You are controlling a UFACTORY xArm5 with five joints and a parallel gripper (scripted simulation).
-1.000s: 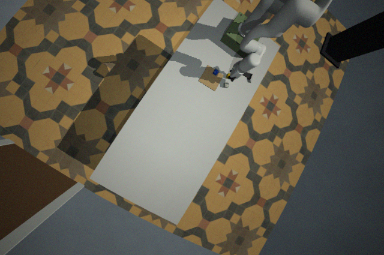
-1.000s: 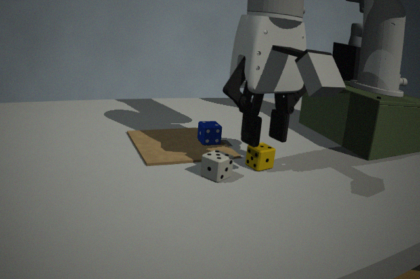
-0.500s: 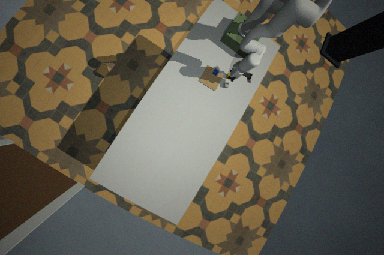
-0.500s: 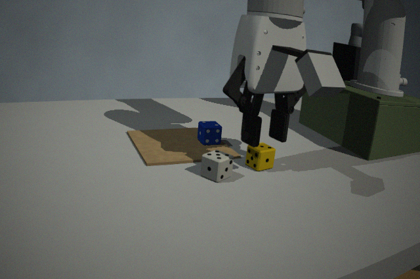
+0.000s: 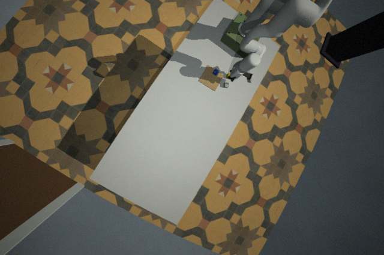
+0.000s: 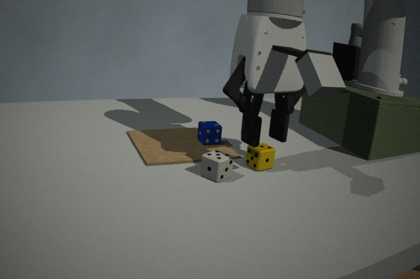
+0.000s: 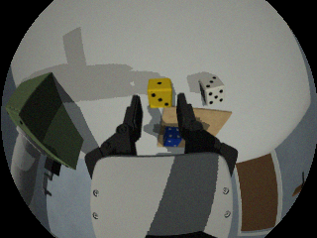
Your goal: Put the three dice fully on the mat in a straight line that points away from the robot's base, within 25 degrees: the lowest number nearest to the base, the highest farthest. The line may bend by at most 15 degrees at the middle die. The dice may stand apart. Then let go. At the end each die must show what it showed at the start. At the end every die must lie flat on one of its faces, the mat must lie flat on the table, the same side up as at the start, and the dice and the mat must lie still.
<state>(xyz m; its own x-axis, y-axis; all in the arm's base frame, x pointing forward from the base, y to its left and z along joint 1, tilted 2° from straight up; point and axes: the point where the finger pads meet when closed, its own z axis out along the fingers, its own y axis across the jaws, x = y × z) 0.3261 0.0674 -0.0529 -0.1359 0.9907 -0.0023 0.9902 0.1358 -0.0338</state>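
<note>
Now: hand 4 cm above the yellow die. Round my hand: white die (7 cm ahead, 1 cm to the left, 4 cm below); then blue die (3 cm ahead, 10 cm to the right, 4 cm below); then tan mat (8 cm ahead, 11 cm to the right, 5 cm below).
</note>
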